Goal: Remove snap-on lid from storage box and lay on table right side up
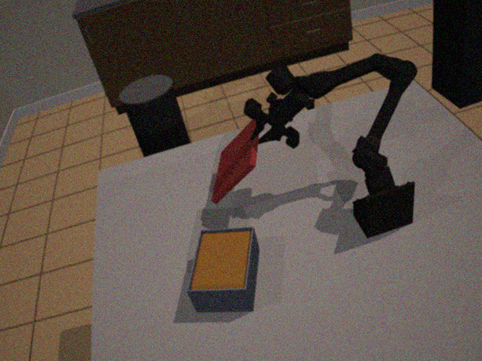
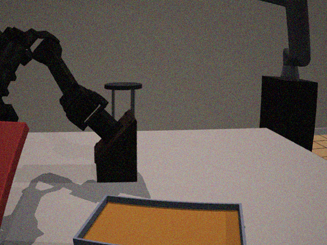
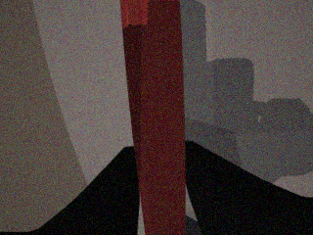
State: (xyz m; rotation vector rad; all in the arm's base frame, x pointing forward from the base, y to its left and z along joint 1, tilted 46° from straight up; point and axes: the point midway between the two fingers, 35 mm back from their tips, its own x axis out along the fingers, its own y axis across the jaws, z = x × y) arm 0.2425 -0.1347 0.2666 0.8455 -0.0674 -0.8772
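Right now the lid is 6 cm ahead of my gripper tip, 5 cm below it and 2 cm to the right of it. Also, from my gripper tip: storage box: 31 cm to the left, 20 cm ahead, 14 cm below.
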